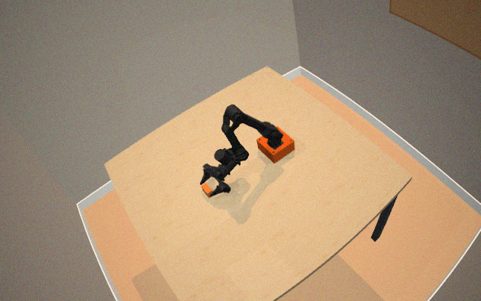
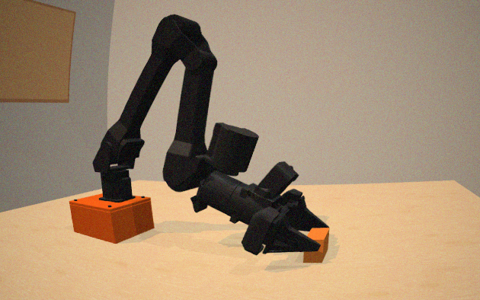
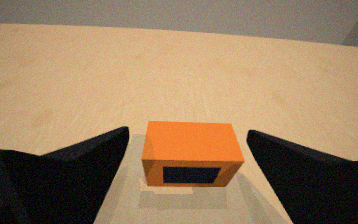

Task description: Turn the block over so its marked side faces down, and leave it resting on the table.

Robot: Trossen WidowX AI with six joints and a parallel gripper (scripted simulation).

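The block is 2 cm behind my gripper tip and 1 cm below it.
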